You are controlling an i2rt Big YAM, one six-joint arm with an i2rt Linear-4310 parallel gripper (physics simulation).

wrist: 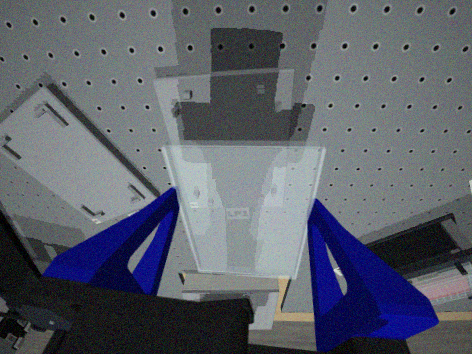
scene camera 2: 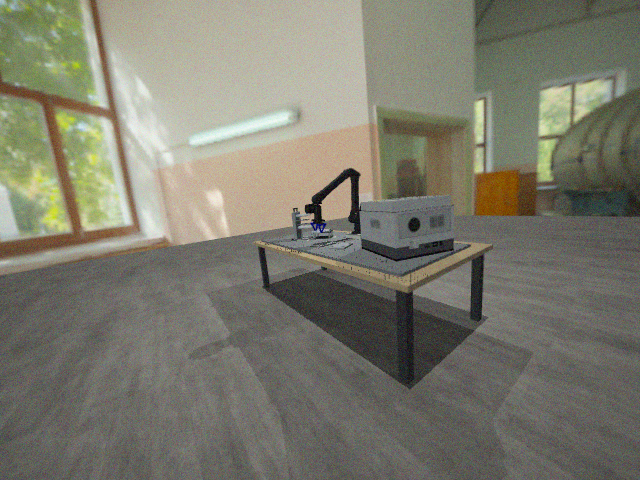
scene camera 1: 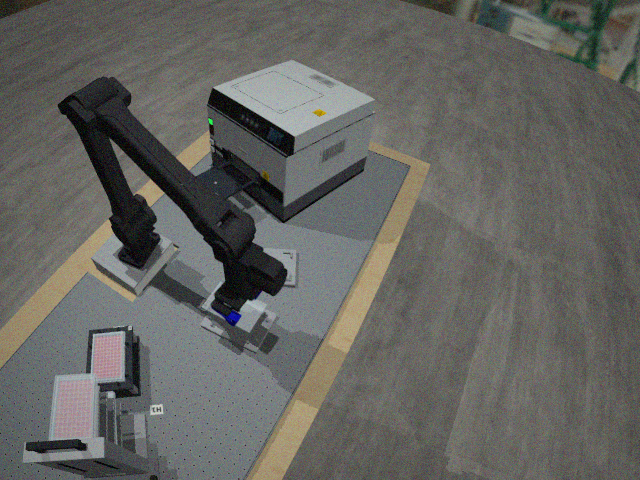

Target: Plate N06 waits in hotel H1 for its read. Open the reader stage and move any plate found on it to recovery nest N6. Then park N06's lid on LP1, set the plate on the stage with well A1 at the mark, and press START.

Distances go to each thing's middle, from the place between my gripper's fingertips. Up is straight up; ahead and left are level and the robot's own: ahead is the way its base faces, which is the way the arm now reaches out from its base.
Labels:
Right now my hand is 90 mm above the LP1 plate [scene camera 1: 252, 341], 30 mm past it and 20 mm to the right of it.

